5 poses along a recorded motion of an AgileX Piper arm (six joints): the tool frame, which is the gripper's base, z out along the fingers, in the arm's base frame.
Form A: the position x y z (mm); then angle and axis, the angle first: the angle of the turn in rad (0 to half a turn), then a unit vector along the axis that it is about.
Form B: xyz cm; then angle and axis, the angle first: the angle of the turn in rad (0 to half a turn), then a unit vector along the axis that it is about. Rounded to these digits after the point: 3 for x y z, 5 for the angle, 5 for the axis.
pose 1, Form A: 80.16, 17.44, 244.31, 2.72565, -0.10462, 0.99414, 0.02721
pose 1, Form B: 8.016, 1.744, 24.431, 2.72565, -0.10462, 0.99414, 0.02721
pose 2, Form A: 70.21, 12.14, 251.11, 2.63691, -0.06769, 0.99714, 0.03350
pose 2, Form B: 7.021, 1.214, 25.111, 2.63691, -0.06769, 0.99714, 0.03350
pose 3, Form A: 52.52, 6.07, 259.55, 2.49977, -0.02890, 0.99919, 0.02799
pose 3, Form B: 5.252, 0.607, 25.955, 2.49977, -0.02890, 0.99919, 0.02799
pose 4, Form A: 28.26, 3.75, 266.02, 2.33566, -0.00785, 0.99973, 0.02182
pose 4, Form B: 2.826, 0.375, 26.602, 2.33566, -0.00785, 0.99973, 0.02182
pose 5, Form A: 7.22, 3.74, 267.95, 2.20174, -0.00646, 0.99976, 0.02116
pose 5, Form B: 0.722, 0.374, 26.795, 2.20174, -0.00646, 0.99976, 0.02116
